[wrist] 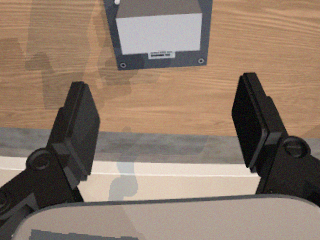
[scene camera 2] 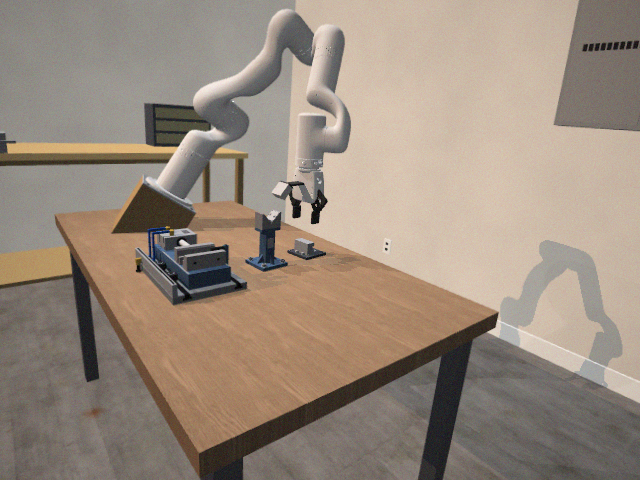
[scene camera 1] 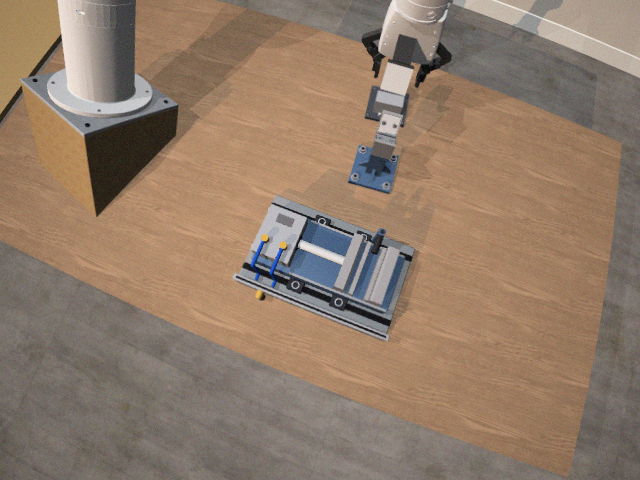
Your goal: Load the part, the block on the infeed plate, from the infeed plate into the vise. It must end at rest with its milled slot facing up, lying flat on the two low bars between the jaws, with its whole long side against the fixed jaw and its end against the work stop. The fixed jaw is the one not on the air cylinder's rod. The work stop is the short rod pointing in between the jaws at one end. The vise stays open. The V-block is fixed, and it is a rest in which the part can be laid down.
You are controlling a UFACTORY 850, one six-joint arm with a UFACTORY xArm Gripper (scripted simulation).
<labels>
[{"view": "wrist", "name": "gripper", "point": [164, 96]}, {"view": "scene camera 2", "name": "gripper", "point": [305, 220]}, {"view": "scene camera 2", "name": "vise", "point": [200, 278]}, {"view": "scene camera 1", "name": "fixed jaw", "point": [378, 292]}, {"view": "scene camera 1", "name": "vise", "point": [305, 264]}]
</labels>
